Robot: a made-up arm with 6 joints.
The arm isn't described. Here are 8 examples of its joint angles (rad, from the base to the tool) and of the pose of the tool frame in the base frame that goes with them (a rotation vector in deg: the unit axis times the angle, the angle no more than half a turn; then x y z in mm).
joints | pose
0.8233 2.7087 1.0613 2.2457 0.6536 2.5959 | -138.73 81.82 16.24 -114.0 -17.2 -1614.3
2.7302 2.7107 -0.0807 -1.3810 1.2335 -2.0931 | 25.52 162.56 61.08 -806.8 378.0 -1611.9
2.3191 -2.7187 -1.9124 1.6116 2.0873 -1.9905 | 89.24 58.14 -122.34 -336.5 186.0 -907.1
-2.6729 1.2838 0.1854 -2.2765 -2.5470 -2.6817 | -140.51 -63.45 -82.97 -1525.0 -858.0 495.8
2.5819 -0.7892 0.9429 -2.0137 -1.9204 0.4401 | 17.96 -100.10 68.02 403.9 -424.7 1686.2
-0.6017 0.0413 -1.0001 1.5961 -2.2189 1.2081 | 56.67 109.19 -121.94 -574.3 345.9 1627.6
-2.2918 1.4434 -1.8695 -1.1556 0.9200 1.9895 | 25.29 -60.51 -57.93 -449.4 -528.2 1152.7
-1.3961 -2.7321 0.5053 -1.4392 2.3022 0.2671 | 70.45 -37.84 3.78 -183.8 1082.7 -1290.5
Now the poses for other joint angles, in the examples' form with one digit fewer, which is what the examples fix.
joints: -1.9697 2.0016 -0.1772 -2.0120 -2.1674 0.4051
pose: -30.0 84.4 -41.1 -538 -1603 -572
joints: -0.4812 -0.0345 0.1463 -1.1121 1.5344 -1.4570
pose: -4.1 -91.3 147.0 23 -11 2061
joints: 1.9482 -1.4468 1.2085 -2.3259 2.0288 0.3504
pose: 64.3 125.8 -18.3 479 -1186 1029
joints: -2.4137 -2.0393 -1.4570 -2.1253 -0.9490 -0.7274
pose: -32.7 122.6 -79.6 622 398 -1227
